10 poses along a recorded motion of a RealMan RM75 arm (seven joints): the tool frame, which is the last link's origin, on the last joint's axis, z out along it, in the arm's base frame.
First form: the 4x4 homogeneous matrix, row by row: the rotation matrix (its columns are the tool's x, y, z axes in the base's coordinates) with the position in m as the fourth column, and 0 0 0 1 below. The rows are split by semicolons.
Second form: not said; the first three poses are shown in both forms.
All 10 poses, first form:
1: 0.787 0.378 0.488 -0.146; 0.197 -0.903 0.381 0.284; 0.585 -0.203 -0.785 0.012; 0 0 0 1
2: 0.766 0.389 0.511 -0.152; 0.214 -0.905 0.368 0.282; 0.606 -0.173 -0.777 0.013; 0 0 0 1
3: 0.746 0.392 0.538 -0.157; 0.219 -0.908 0.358 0.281; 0.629 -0.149 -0.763 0.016; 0 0 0 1
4: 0.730 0.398 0.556 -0.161; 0.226 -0.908 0.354 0.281; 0.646 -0.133 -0.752 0.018; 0 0 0 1
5: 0.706 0.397 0.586 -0.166; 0.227 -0.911 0.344 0.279; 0.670 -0.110 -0.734 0.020; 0 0 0 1
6: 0.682 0.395 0.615 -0.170; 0.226 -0.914 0.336 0.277; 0.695 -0.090 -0.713 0.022; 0 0 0 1
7: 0.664 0.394 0.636 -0.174; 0.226 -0.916 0.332 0.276; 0.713 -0.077 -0.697 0.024; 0 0 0 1
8: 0.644 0.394 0.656 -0.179; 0.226 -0.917 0.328 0.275; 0.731 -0.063 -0.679 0.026; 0 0 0 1
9: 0.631 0.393 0.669 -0.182; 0.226 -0.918 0.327 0.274; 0.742 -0.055 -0.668 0.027; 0 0 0 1
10: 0.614 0.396 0.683 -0.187; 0.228 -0.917 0.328 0.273; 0.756 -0.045 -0.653 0.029; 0 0 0 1
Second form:
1: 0.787 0.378 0.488 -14.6; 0.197 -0.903 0.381 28.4; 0.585 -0.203 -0.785 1.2; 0 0 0 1
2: 0.766 0.389 0.511 -15.2; 0.214 -0.905 0.368 28.2; 0.606 -0.173 -0.777 1.3; 0 0 0 1
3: 0.746 0.392 0.538 -15.7; 0.219 -0.908 0.358 28.1; 0.629 -0.149 -0.763 1.6; 0 0 0 1
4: 0.730 0.398 0.556 -16.1; 0.226 -0.908 0.354 28.1; 0.646 -0.133 -0.752 1.8; 0 0 0 1
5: 0.706 0.397 0.586 -16.6; 0.227 -0.911 0.344 27.9; 0.670 -0.110 -0.734 2.0; 0 0 0 1
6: 0.682 0.395 0.615 -17.0; 0.226 -0.914 0.336 27.7; 0.695 -0.090 -0.713 2.2; 0 0 0 1
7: 0.664 0.394 0.636 -17.4; 0.226 -0.916 0.332 27.6; 0.713 -0.077 -0.697 2.4; 0 0 0 1
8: 0.644 0.394 0.656 -17.9; 0.226 -0.917 0.328 27.5; 0.731 -0.063 -0.679 2.6; 0 0 0 1
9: 0.631 0.393 0.669 -18.2; 0.226 -0.918 0.327 27.4; 0.742 -0.055 -0.668 2.7; 0 0 0 1
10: 0.614 0.396 0.683 -18.7; 0.228 -0.917 0.328 27.3; 0.756 -0.045 -0.653 2.9; 0 0 0 1
